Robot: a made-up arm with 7 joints. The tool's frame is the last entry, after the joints.
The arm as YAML. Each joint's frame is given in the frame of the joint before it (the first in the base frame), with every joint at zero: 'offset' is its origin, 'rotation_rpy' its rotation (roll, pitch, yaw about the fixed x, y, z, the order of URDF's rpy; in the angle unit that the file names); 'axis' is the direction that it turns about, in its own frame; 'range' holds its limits. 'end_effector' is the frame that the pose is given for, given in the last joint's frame.
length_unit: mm
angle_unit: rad
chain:
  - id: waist
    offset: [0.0, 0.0, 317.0]
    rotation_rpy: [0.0, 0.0, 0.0]
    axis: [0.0, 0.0, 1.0]
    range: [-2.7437, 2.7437]
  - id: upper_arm
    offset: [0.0, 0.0, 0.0]
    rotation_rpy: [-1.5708, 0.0, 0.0]
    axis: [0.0, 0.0, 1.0]
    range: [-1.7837, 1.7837]
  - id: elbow
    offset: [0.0, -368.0, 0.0]
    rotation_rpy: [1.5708, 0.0, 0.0]
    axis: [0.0, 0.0, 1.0]
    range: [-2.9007, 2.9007]
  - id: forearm
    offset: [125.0, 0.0, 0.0]
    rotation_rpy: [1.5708, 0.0, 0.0]
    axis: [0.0, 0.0, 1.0]
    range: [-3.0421, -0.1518]
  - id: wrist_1
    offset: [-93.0, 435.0, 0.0]
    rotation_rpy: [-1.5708, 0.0, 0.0]
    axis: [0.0, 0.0, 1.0]
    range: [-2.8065, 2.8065]
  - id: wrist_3
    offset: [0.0, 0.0, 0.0]
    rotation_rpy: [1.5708, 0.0, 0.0]
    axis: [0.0, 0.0, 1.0]
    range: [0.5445, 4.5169]
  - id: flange
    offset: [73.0, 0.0, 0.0]
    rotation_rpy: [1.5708, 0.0, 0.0]
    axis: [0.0, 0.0, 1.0]
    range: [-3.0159, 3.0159]
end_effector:
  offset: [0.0, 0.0, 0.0]
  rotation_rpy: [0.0, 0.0, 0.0]
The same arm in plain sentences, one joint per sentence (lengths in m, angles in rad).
The arm has seven revolute joints in a row. What follows holds with every joint at zero, and every direction is one of the base frame's. Joint 1 sits 0.317 m along +z from the base frame's origin and turns about +z, from -2.7437 to 2.7437 rad. Joint 2 sits at the same point as joint 1 and turns about +y, from -1.7837 to 1.7837 rad. Joint 3 sits 0.368 m along +z from joint 2 and turns about +z, from -2.9007 to 2.9007 rad. Joint 4 sits 0.125 m along +x from joint 3 and turns about -y, from -3.0421 to -0.1518 rad. Joint 5 sits 0.093 m along -x and 0.435 m along +z from joint 4 and turns about +z, from -2.8065 to 2.8065 rad. Joint 6 sits at the same point as joint 5 and turns about -y, from 0.5445 to 4.5169 rad. Joint 7 sits 0.073 m along +x from joint 6 and turns about -z, from -3.0159 to 3.0159 rad. The tool frame, which is the frame that the pose is given for, sits at the same point as joint 7; its axes are the base frame's turned by roll -3.1416, pitch 0 and yaw 0 rad (as in URDF: about the fixed x, then y, then z).
